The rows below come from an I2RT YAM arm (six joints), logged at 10 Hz.
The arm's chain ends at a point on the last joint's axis. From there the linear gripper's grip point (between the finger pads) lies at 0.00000 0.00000 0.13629 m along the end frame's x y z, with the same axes.
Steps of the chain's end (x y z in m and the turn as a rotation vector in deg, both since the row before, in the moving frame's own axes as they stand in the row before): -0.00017 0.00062 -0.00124 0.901 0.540 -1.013; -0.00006 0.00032 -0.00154 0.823 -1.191 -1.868; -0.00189 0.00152 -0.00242 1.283 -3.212 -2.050; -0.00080 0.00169 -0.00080 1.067 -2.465 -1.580
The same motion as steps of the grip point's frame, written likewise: 0.00110 -0.00153 -0.00126 0.901 0.540 -1.013; -0.00292 -0.00159 -0.00158 0.823 -1.191 -1.868; -0.00958 -0.00139 -0.00267 1.283 -3.212 -2.050; -0.00670 -0.00077 -0.00095 1.067 -2.465 -1.580
